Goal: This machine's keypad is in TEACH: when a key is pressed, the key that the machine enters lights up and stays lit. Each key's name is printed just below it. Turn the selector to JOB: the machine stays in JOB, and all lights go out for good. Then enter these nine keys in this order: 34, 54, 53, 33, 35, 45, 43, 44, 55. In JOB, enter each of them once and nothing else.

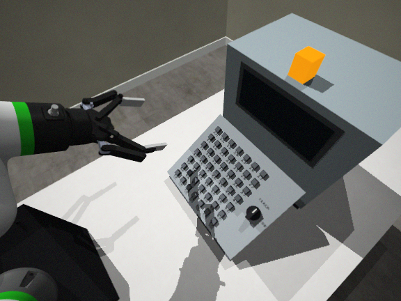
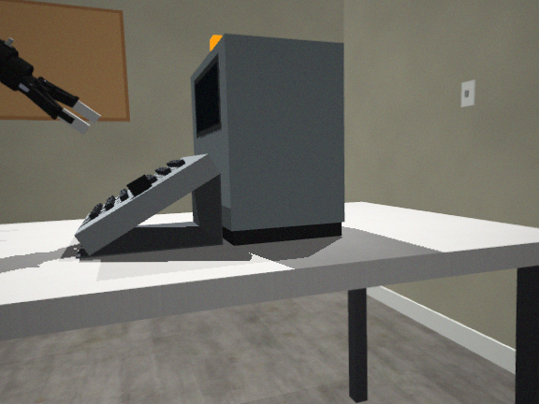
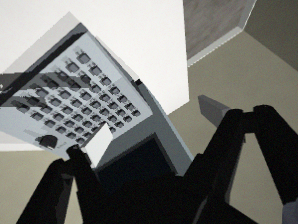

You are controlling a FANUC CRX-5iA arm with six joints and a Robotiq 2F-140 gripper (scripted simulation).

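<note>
Right now my hand is 150 mm short of the key, 120 mm to the left of it and 140 mm above it. Also, from my hand: selector knob: 140 mm ahead, 310 mm to the right, 150 mm below; sloped keypad: 150 mm ahead, 200 mm to the right, 200 mm below.
</note>
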